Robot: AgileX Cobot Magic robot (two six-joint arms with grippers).
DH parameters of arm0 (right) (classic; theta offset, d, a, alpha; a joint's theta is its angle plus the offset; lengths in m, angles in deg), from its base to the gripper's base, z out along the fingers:
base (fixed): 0 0 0 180
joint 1: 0 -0.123 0 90
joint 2: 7.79 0 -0.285 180
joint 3: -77.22 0 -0.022 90
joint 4: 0 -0.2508 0 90
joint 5: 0 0 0.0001 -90
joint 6: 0 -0.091 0 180
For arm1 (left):
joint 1: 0 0.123 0 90
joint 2: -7.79 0 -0.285 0
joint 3: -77.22 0 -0.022 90
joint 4: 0 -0.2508 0 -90
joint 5: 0 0 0.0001 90
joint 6: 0 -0.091 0 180
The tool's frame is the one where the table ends.
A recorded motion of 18 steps. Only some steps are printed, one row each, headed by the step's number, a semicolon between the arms.
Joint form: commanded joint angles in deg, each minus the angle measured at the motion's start. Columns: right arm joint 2, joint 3, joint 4, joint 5, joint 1, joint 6; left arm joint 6, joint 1, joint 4, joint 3, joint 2, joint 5.
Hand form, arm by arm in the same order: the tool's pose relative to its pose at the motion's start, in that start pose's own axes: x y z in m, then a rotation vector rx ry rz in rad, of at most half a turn. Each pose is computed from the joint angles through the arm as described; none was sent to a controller.
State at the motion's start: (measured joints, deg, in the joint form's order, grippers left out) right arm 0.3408 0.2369 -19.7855 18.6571 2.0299 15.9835; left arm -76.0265 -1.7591 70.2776 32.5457 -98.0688 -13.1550
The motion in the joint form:
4: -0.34 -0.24 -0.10 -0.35 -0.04 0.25; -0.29 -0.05 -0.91 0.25 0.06 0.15
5: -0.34 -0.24 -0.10 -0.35 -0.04 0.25; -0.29 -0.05 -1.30 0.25 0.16 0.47
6: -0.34 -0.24 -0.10 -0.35 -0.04 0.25; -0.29 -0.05 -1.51 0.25 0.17 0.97
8: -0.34 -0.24 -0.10 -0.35 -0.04 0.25; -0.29 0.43 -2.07 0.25 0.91 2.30
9: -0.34 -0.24 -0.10 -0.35 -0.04 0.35; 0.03 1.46 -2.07 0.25 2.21 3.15
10: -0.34 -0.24 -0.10 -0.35 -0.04 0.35; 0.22 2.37 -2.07 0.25 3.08 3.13
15: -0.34 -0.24 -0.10 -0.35 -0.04 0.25; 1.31 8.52 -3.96 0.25 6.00 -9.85
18: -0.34 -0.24 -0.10 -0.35 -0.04 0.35; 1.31 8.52 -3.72 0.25 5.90 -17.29
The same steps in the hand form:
4: 0.0006 -0.0001 0.0000 0.0004 -0.0077 -0.0030; -0.0013 0.0002 -0.0004 -0.0036 -0.0023 0.0225
5: 0.0006 -0.0001 0.0000 0.0004 -0.0077 -0.0030; -0.0016 0.0006 -0.0008 -0.0096 -0.0039 0.0294
6: 0.0006 -0.0001 0.0000 0.0004 -0.0077 -0.0030; -0.0017 0.0014 -0.0008 -0.0183 -0.0054 0.0331
8: 0.0006 -0.0001 0.0000 0.0004 -0.0077 -0.0030; -0.0036 0.0052 -0.0042 -0.0467 -0.0229 0.0377
9: 0.0006 -0.0001 0.0000 0.0004 -0.0077 -0.0048; -0.0064 0.0102 -0.0104 -0.0722 -0.0509 0.0205
10: 0.0006 -0.0001 0.0000 0.0004 -0.0077 -0.0048; -0.0078 0.0137 -0.0147 -0.0812 -0.0675 0.0063
15: 0.0006 -0.0001 0.0000 0.0004 -0.0077 -0.0030; -0.0047 0.0186 -0.0320 0.0769 -0.0682 -0.0542
18: 0.0006 -0.0001 0.0000 0.0004 -0.0077 -0.0048; -0.0022 0.0072 -0.0330 0.2039 -0.0375 -0.0530

